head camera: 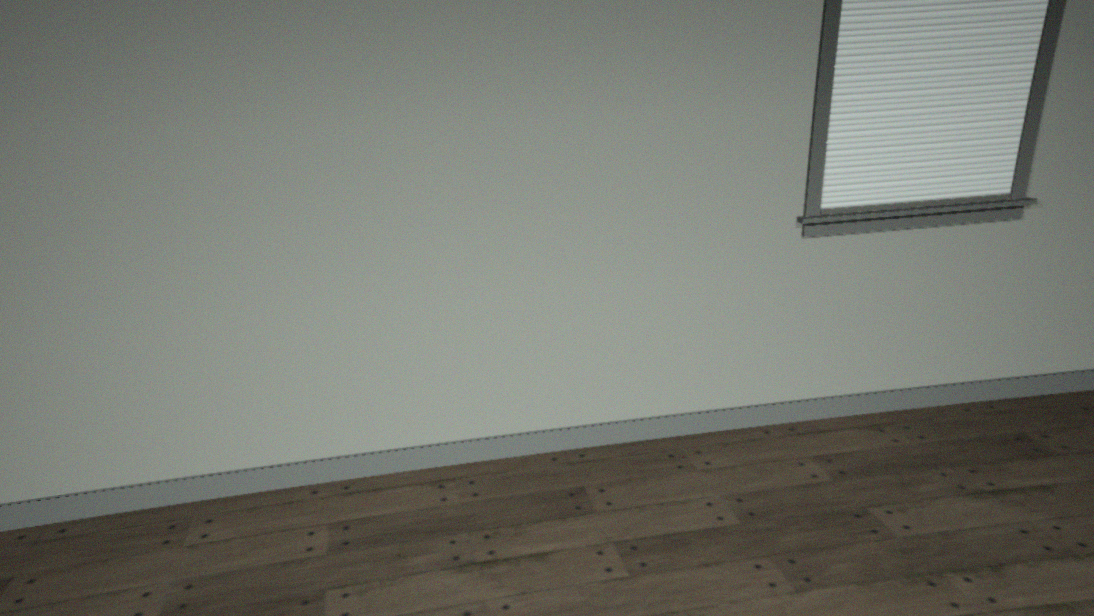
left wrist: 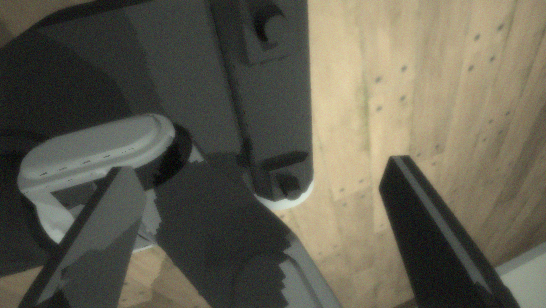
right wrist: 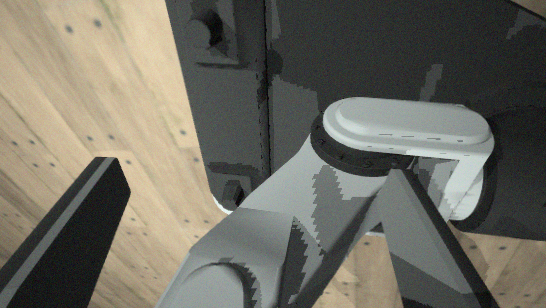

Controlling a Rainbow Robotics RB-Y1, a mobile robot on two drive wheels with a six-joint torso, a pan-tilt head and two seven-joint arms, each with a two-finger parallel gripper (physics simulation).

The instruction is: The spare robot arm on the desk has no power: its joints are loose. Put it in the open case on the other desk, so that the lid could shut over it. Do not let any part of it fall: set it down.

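Places are measured from the robot's base along level axes (x left, y ahead, z down), in metres.
Where they show: left gripper, fingertip midpoint: (left wrist: 262, 177); right gripper, fingertip midpoint: (right wrist: 255, 180).
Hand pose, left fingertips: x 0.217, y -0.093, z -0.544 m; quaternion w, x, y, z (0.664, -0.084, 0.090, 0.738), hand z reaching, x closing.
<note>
After its pixels a point has its place.
My left gripper (left wrist: 262, 177) @[x 0.217, y -0.093, z -0.544 m] is open, its two dark fingers wide apart with no object held between them. My right gripper (right wrist: 255, 180) @[x -0.225, y -0.144, z -0.536 m] is also open, its fingers wide apart with no object held between them. Both hang above the floor beside my own base and body. The spare robot arm, the open case and the two desks do not show in the head view or in either wrist view.
A pale wall (head camera: 459, 229) @[x 0.176, y 2.620, z -0.875 m] stands ahead, with a blinds-covered window (head camera: 933, 99) @[x -1.520, y 2.922, z -1.217 m] at upper right and a grey baseboard (head camera: 428, 457) @[x 0.329, y 2.580, z -0.044 m] along the plank floor (head camera: 535, 535) @[x -0.043, y 2.123, z -0.001 m] (left wrist: 350, 125) @[x -0.243, y 0.275, z 0.000 m] (right wrist: 125, 100) @[x 0.100, y 0.361, z 0.000 m]. My dark base (left wrist: 275, 110) @[x 0.011, y -0.004, z -0.191 m] (right wrist: 225, 115) @[x -0.011, y 0.001, z -0.191 m] shows below the wrists.
</note>
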